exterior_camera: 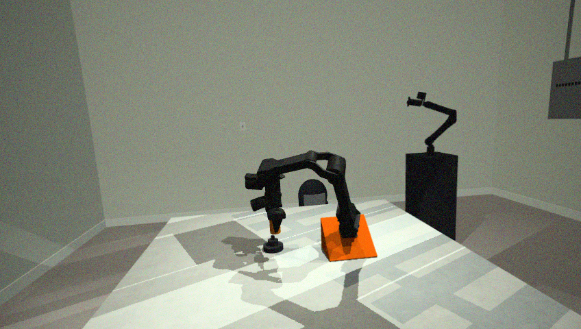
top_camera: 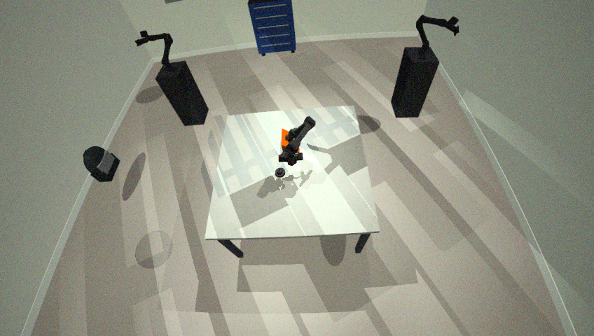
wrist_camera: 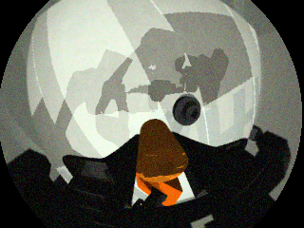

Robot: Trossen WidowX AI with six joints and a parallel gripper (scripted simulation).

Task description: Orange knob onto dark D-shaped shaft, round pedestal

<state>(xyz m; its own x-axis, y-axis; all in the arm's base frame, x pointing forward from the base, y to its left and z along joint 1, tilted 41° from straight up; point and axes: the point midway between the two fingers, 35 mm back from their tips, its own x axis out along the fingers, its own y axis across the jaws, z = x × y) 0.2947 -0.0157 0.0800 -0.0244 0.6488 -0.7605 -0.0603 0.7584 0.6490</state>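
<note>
The round dark pedestal is 1 cm ahead of my gripper tip, 11 cm to the right of it and 9 cm below it. From my gripper tip the other things lie so: orange knob (2 cm above).
</note>
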